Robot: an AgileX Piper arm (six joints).
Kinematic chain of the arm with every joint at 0, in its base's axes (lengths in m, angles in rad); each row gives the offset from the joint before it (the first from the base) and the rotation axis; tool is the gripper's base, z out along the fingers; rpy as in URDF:
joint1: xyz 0 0 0.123 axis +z
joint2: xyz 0 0 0 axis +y
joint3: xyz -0.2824 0 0.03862 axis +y
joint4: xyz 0.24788 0 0.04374 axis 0.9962 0 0.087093
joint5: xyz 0 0 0 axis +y
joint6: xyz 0.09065 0 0.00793 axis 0.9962 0 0.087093
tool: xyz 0 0 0 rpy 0 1.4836 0
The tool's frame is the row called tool.
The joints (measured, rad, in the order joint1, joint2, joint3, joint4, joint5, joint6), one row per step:
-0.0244 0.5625 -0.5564 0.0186 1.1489 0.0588
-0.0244 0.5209 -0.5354 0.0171 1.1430 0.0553
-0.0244 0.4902 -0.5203 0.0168 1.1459 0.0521
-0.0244 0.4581 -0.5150 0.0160 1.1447 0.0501
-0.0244 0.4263 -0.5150 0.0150 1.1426 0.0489
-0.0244 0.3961 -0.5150 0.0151 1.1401 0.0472
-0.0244 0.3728 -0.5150 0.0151 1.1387 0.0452
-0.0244 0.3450 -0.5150 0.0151 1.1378 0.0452
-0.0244 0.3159 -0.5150 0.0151 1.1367 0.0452
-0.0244 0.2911 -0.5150 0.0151 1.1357 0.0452
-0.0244 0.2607 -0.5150 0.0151 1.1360 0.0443
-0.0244 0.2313 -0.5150 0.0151 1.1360 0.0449
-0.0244 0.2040 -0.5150 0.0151 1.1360 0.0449
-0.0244 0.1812 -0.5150 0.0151 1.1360 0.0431
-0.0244 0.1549 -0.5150 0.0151 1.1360 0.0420
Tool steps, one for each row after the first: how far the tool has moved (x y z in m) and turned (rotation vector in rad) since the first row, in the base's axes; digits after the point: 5 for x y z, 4 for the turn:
-0.00626 0.00002 -0.00295 -0.0039 -0.0265 0.0028
-0.01127 0.00012 -0.00552 -0.0061 -0.0392 0.0056
-0.01581 0.00017 -0.00509 -0.0087 -0.0671 0.0071
-0.02015 0.00019 -0.00321 -0.0112 -0.1010 0.0079
-0.02430 0.00030 -0.00152 -0.0130 -0.1337 0.0091
-0.02757 0.00038 -0.00033 -0.0148 -0.1584 0.0107
-0.03157 0.00047 0.00095 -0.0156 -0.1871 0.0105
-0.03578 0.00058 0.00218 -0.0165 -0.2173 0.0103
-0.03939 0.00066 0.00314 -0.0173 -0.2431 0.0102
-0.04395 0.00077 0.00409 -0.0187 -0.2731 0.0107
-0.04837 0.00088 0.00490 -0.0193 -0.3025 0.0101
-0.05249 0.00098 0.00554 -0.0201 -0.3298 0.0099
-0.05595 0.00107 0.00598 -0.0219 -0.3526 0.0112
-0.05994 0.00116 0.00639 -0.0234 -0.3789 0.0119

